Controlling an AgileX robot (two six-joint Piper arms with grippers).
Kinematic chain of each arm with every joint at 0, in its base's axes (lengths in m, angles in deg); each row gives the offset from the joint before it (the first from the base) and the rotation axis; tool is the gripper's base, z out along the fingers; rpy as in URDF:
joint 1: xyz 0 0 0.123 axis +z
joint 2: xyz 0 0 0 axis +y
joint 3: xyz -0.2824 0 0.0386 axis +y
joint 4: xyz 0.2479 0 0.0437 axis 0.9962 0 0.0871
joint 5: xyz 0 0 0 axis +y
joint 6: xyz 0.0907 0 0.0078 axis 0.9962 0 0.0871
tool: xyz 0 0 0 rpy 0 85 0
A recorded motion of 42 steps. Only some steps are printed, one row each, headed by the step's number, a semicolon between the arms.
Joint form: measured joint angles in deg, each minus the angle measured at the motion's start. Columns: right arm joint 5, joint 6, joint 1, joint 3, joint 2, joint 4; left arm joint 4, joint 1, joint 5, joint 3, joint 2, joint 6.
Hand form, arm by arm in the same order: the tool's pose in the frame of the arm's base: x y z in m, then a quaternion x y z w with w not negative. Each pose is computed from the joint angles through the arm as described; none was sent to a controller.
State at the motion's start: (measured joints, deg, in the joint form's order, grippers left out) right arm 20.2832 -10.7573 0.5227 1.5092 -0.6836 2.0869; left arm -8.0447 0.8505 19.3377 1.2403 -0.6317 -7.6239
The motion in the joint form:
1: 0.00 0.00 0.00 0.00 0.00 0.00; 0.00 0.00 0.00 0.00 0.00 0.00
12: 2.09 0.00 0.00 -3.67 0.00 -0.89; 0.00 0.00 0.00 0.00 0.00 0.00
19: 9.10 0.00 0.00 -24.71 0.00 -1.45; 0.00 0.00 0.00 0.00 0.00 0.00
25: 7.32 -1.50 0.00 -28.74 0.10 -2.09; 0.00 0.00 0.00 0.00 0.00 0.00
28: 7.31 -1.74 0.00 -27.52 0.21 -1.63; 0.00 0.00 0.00 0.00 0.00 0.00
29: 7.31 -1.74 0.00 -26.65 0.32 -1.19; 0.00 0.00 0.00 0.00 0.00 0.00
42: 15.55 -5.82 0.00 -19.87 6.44 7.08; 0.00 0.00 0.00 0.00 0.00 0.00
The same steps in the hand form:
1: 0.0531 0.0016 0.1730 -0.06872 0.79617 -0.03835 0.59993; 0.0535 -0.0034 0.1762 -0.09670 0.78612 -0.09453 0.60310
12: 0.0507 0.0012 0.1912 -0.07254 0.78748 -0.04556 0.61035; 0.0535 -0.0034 0.1762 -0.09670 0.78612 -0.09453 0.60310
19: 0.0172 0.0007 0.2976 -0.06828 0.70688 -0.05747 0.70168; 0.0535 -0.0034 0.1762 -0.09670 0.78612 -0.09453 0.60310
25: 0.0068 0.0001 0.3212 -0.07505 0.67004 -0.07552 0.73465; 0.0535 -0.0034 0.1762 -0.09670 0.78612 -0.09453 0.60310
28: 0.0105 0.0004 0.3150 -0.07635 0.67841 -0.07239 0.72711; 0.0535 -0.0034 0.1762 -0.09670 0.78612 -0.09453 0.60310
29: 0.0132 0.0008 0.3105 -0.07597 0.68470 -0.06812 0.72165; 0.0535 -0.0034 0.1762 -0.09670 0.78612 -0.09453 0.60310
42: 0.0414 0.0089 0.2585 -0.09528 0.80235 -0.00645 0.58916; 0.0535 -0.0034 0.1762 -0.09670 0.78612 -0.09453 0.60310

